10 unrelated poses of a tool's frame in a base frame.
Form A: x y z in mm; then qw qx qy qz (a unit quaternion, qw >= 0).
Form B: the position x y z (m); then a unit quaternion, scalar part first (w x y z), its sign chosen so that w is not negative. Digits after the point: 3 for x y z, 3 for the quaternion.
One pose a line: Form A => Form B
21 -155 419 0.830 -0.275 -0.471 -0.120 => 0.021 -0.155 0.419 0.830 -0.275 -0.471 -0.120
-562 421 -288 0.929 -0.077 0.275 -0.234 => -0.562 0.421 -0.288 0.929 -0.077 0.275 -0.234
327 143 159 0.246 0.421 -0.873 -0.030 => 0.327 0.143 0.159 0.246 0.421 -0.873 -0.030
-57 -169 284 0.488 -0.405 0.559 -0.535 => -0.057 -0.169 0.284 0.488 -0.405 0.559 -0.535
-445 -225 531 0.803 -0.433 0.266 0.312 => -0.445 -0.225 0.531 0.803 -0.433 0.266 0.312
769 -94 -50 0.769 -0.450 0.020 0.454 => 0.769 -0.094 -0.050 0.769 -0.450 0.020 0.454
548 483 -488 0.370 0.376 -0.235 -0.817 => 0.548 0.483 -0.488 0.370 0.376 -0.235 -0.817
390 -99 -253 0.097 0.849 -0.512 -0.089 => 0.390 -0.099 -0.253 0.097 0.849 -0.512 -0.089
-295 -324 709 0.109 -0.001 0.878 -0.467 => -0.295 -0.324 0.709 0.109 -0.001 0.878 -0.467
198 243 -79 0.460 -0.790 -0.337 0.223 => 0.198 0.243 -0.079 0.460 -0.790 -0.337 0.223
